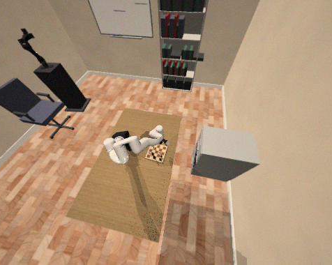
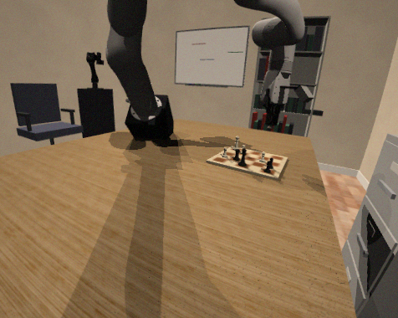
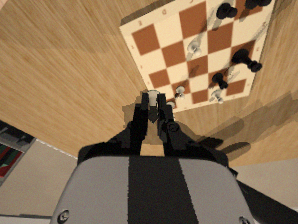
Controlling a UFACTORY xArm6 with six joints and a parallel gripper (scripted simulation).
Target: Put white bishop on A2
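Now: the black piece 14 cm to the right of my hand, 11 cm below it and 7 cm behind it. From my hand the other things lie so: white chess piece (11 cm below, 11 cm behind, 2 cm to the left); then chessboard (13 cm below, 7 cm to the right, 5 cm behind).
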